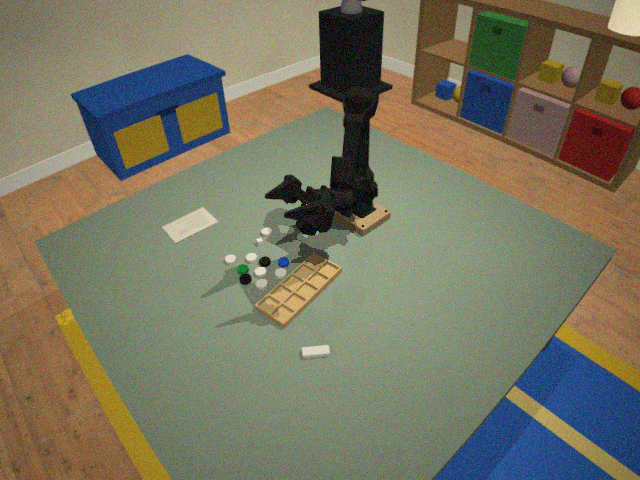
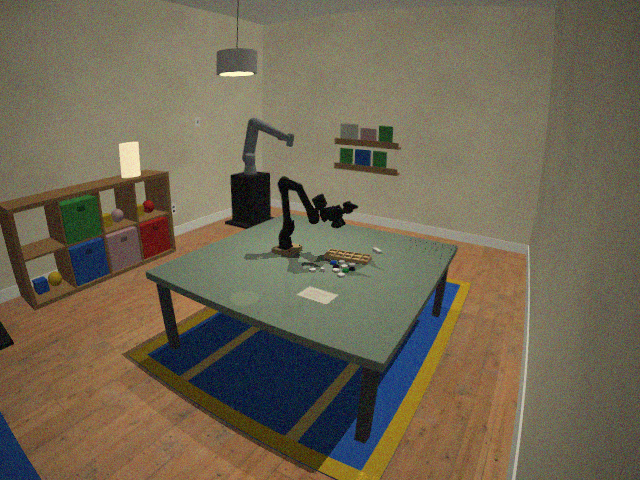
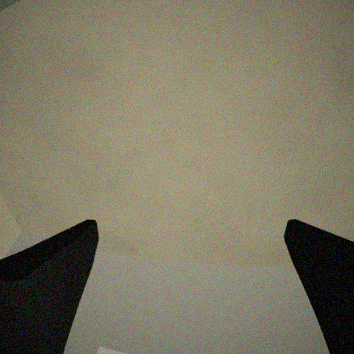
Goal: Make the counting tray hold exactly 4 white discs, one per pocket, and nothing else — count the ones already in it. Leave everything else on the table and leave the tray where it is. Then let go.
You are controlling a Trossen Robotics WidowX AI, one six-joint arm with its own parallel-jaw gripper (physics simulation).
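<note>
The wooden counting tray point(image 1: 269, 315) point(image 2: 361, 261) lies flat with two rows of pockets. No disc shows in its pockets, though shadow darkens the far end. Beside it lie several white discs, among them one near disc point(image 1: 261, 283), one middle disc point(image 1: 260, 271), one left disc point(image 1: 230, 258) and one far disc point(image 1: 266, 230). Among them are a green disc point(image 1: 242, 269), a blue disc point(image 1: 283, 261) and two black discs point(image 1: 264, 261) point(image 1: 245, 279). My gripper point(image 1: 277, 205) point(image 2: 347, 215) point(image 3: 195, 231) is open and empty, raised above the table, its fingers pointing away from the tabletop towards the wall.
A small white piece point(image 1: 259, 240) lies near the far disc. A white block point(image 1: 315, 351) point(image 2: 376, 250) lies beyond the tray's other side. A pale flat sheet point(image 1: 189, 224) point(image 2: 317, 295) lies on the green table point(image 1: 413, 320) point(image 2: 248, 279). The arm's wooden base point(image 1: 376, 221) stands behind the tray.
</note>
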